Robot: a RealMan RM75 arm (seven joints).
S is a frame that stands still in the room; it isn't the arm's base.
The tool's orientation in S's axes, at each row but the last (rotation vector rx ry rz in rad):
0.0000 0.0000 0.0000
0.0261 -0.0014 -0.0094
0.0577 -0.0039 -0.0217
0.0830 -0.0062 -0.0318
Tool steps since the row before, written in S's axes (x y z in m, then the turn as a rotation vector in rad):
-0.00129 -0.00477 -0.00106 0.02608 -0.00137 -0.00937
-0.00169 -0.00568 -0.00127 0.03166 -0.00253 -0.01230
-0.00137 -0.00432 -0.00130 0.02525 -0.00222 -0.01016
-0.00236 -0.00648 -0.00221 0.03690 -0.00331 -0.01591
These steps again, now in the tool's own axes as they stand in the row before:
-0.00129 -0.00477 -0.00106 0.02608 -0.00137 -0.00937
-0.00164 -0.00573 -0.00112 0.03167 -0.00255 -0.01228
-0.00128 -0.00442 -0.00104 0.02526 -0.00226 -0.01013
-0.00216 -0.00671 -0.00165 0.03691 -0.00345 -0.01586

